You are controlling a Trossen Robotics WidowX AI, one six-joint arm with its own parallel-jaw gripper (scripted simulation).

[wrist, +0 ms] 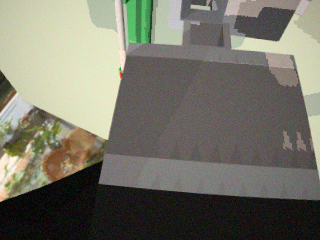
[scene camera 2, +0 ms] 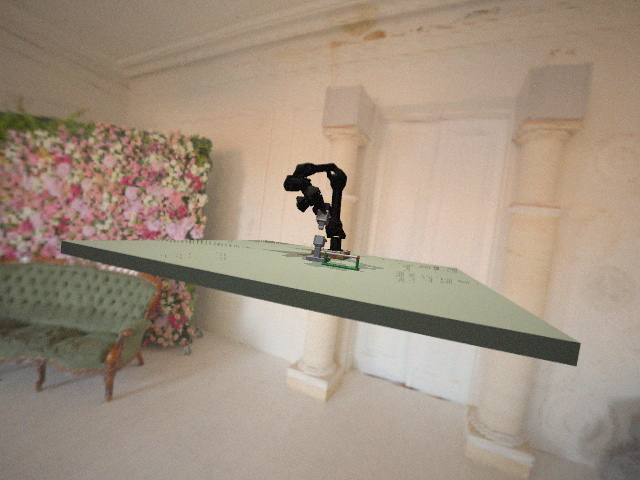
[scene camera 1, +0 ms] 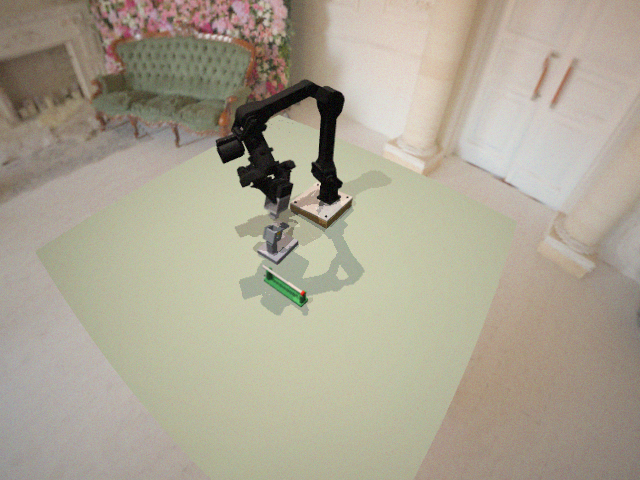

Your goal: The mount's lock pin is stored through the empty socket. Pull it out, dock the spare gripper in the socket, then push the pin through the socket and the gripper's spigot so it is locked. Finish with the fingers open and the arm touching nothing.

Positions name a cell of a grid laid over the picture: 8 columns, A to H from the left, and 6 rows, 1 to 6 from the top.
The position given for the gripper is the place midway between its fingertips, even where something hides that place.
The gripper (scene camera 1: D3) carries a spare gripper (wrist: F4).
